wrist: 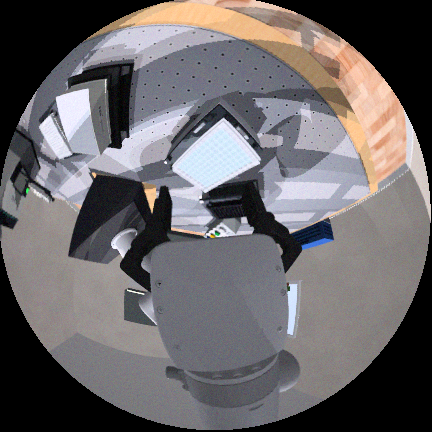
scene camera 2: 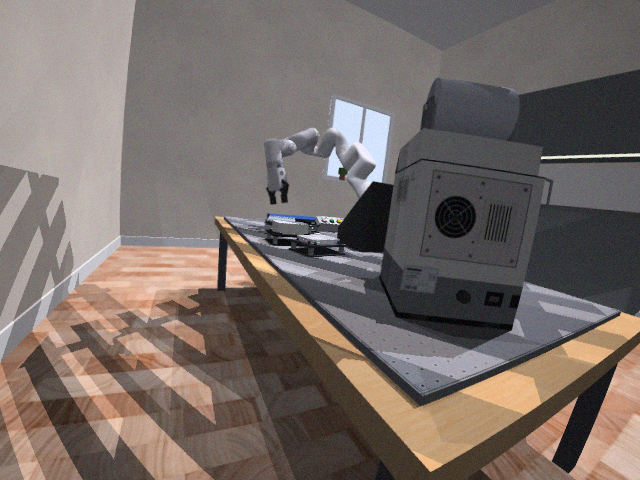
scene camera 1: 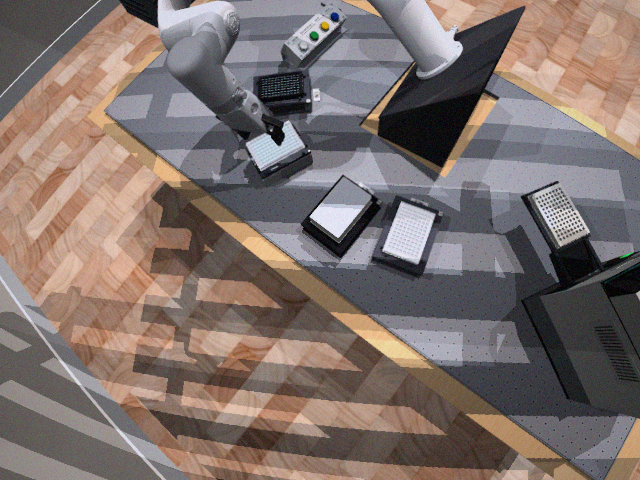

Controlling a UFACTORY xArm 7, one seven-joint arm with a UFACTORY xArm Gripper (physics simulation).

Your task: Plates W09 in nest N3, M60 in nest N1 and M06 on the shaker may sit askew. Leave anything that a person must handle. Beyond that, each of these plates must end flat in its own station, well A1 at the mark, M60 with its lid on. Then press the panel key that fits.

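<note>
My open, empty gripper hangs above a pale-blue well plate, which sits in a black holder. A black well plate is in another holder near the key panel. A smooth-topped plate, seemingly lidded, is in a dark holder. A white well plate is in the holder beside it. Labels, A1 marks and any slight tilt cannot be read.
A large instrument stands at one end of the table, with a beige holed plate on its extended tray. A black angled block stands by the arm's base. A blue slotted box shows beyond the right finger.
</note>
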